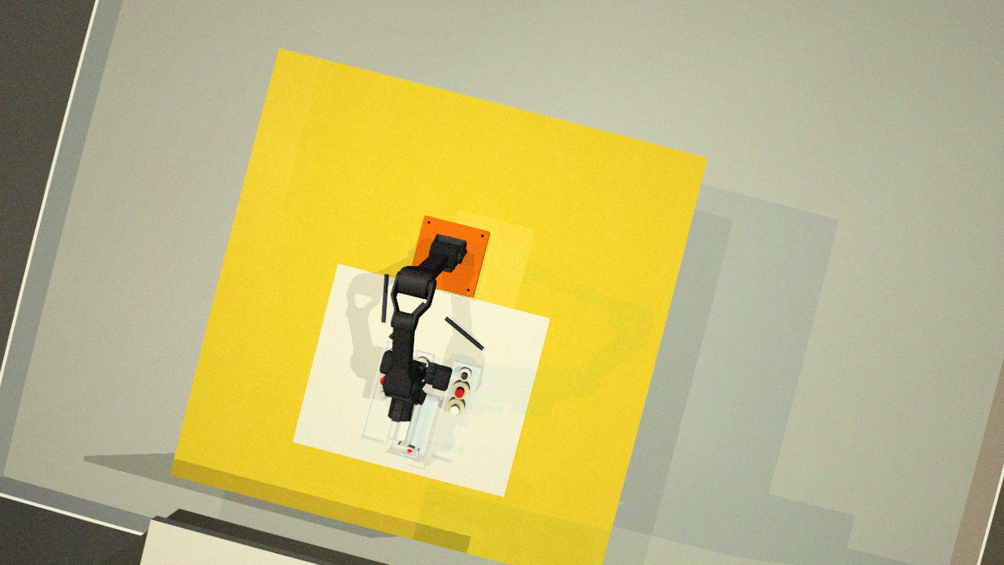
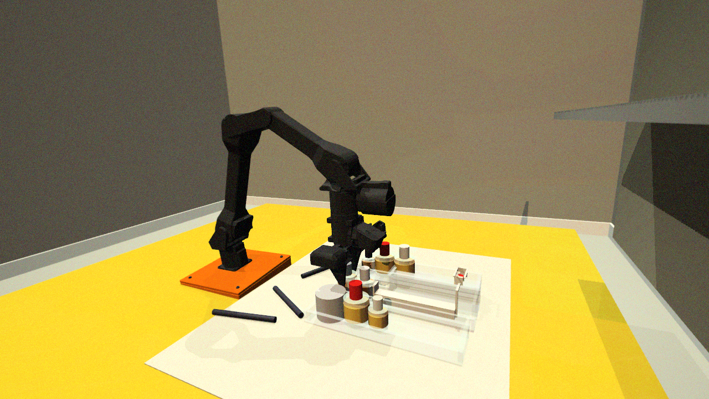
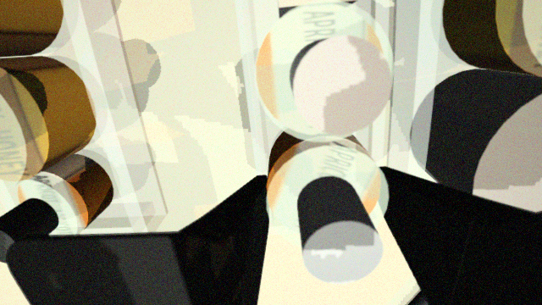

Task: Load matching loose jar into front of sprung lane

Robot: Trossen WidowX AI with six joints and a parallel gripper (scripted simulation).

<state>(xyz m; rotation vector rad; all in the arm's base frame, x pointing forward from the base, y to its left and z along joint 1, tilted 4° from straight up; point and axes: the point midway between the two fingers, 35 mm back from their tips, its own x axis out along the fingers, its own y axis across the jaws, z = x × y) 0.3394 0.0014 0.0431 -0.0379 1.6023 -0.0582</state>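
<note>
Right now my gripper tip is 8 cm to the left of the grey cylinder, 1 cm short of it and 1 cm above it. Round my gripper tip: pusher plate: 15 cm ahead, 3 cm to the left, 1 cm above; sprung lane: 15 cm ahead, 2 cm to the left, 2 cm below.
</note>
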